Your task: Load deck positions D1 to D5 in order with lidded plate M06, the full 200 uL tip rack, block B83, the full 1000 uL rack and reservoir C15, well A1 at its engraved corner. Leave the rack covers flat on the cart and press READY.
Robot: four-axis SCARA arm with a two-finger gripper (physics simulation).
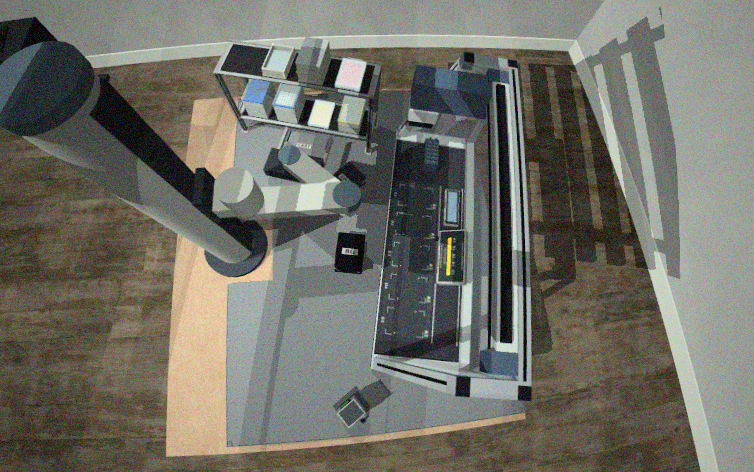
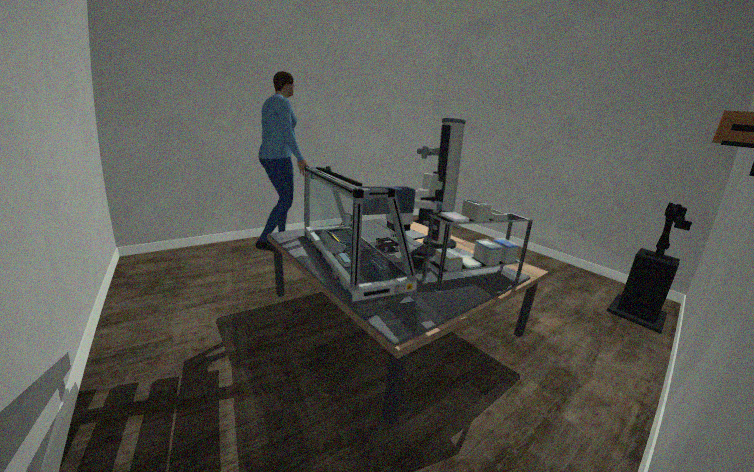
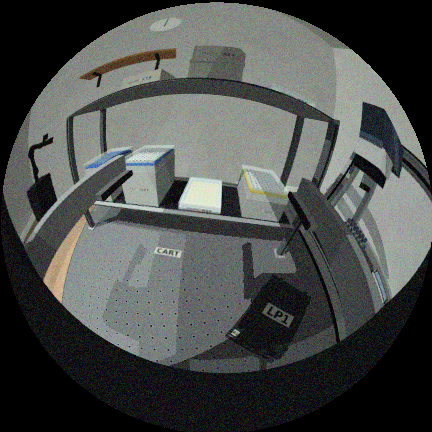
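Note:
The cart (image 1: 304, 126) (image 3: 200, 220) stands at the back. Its lower shelf holds a blue-topped rack (image 1: 257, 98) (image 3: 110, 159), a blue-banded rack (image 1: 287, 105) (image 3: 147, 182), a cream plate (image 1: 321, 114) (image 3: 201, 195) and a yellow-banded rack (image 1: 352, 114) (image 3: 262, 192). Its top shelf holds an open white tray (image 1: 278, 60), a grey box (image 1: 313, 58) (image 3: 215, 62) and a pink plate (image 1: 351, 74). Item codes are unreadable. No labware shows at the marked positions of the dark deck (image 1: 406, 278). My gripper (image 3: 208, 168) is open and empty, facing the lower shelf from in front.
A black pad marked LP1 (image 3: 285, 300) lies before the cart; a black RG pad (image 1: 349, 264) lies beside the deck. A framed enclosure (image 1: 523, 222) (image 2: 357, 244) surrounds the deck. A small screen device (image 1: 351, 411) stands near the table edge. A person (image 2: 278, 128) stands at the enclosure's far end.

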